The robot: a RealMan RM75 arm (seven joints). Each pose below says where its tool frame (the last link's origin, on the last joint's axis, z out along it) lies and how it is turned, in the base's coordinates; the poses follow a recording.
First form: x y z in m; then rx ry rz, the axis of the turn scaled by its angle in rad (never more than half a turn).
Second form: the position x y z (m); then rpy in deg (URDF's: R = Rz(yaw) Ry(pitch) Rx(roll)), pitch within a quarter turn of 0, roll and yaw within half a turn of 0. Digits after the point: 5 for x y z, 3 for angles.
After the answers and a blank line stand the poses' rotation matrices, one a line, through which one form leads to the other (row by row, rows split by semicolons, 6 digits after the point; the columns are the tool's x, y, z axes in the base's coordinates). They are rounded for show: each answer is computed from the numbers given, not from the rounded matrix.
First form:
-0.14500 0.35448 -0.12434 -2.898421 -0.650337 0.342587
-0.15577 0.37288 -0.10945 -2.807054 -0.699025 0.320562
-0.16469 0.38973 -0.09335 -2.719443 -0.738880 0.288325
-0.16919 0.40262 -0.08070 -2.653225 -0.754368 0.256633
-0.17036 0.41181 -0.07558 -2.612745 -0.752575 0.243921
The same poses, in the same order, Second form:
-0.14500 0.35448 -0.12434 -168.503 10.838 26.387
-0.15577 0.37288 -0.10945 -163.952 8.894 29.224
-0.16469 0.38973 -0.09335 -159.769 6.403 31.544
-0.16919 0.40262 -0.08070 -156.592 4.163 32.606
-0.17036 0.41181 -0.07558 -154.480 3.071 32.833

0.879834 0.401941 -0.253646; 0.436505 -0.894495 0.096660; -0.188034 -0.195762 -0.962455
0.862227 0.431892 -0.264640; 0.482347 -0.859580 0.168709; -0.154616 -0.273114 -0.949475
0.846920 0.458019 -0.270084; 0.519895 -0.819834 0.239962; -0.111517 -0.343644 -0.932455
0.840173 0.470215 -0.270199; 0.537437 -0.788609 0.298760; -0.072600 -0.396225 -0.915279
0.839052 0.469896 -0.274208; 0.541408 -0.770793 0.335791; -0.053571 -0.430204 -0.901141

